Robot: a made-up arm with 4 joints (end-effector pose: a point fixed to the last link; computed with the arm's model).
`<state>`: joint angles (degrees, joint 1 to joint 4).
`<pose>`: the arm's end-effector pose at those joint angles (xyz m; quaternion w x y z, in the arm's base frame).
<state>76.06 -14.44 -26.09 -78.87</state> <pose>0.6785 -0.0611 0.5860 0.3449 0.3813 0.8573 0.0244</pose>
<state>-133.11 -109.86 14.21 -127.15</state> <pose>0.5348 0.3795 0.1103 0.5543 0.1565 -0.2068 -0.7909</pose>
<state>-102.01 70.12 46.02 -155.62</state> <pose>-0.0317 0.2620 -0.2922 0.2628 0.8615 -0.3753 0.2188</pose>
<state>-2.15 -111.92 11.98 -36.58</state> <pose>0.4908 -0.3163 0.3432 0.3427 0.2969 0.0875 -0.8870</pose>
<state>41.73 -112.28 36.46 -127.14</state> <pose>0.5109 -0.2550 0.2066 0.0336 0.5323 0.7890 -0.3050</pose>
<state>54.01 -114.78 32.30 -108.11</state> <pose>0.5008 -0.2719 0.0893 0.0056 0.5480 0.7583 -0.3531</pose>
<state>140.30 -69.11 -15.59 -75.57</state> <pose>0.7301 -0.0426 -0.0471 0.2447 -0.4041 -0.8296 -0.2976</pose>
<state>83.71 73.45 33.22 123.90</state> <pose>-0.0779 -0.3460 0.6183 0.5097 -0.7069 0.4890 0.0359</pose>
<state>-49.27 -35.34 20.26 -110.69</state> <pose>0.6530 0.4624 0.0704 0.5465 -0.1454 0.5130 -0.6458</pose>
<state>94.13 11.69 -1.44 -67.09</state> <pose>0.4918 -0.2368 0.7078 0.5806 0.5733 0.5312 0.2284</pose>
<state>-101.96 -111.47 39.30 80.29</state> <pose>0.5167 0.5148 0.3198 0.0882 -0.4832 -0.8106 0.3189</pose>
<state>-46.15 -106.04 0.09 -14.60</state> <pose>0.5114 -0.0852 0.5486 0.4034 0.0615 -0.3439 -0.8457</pose>
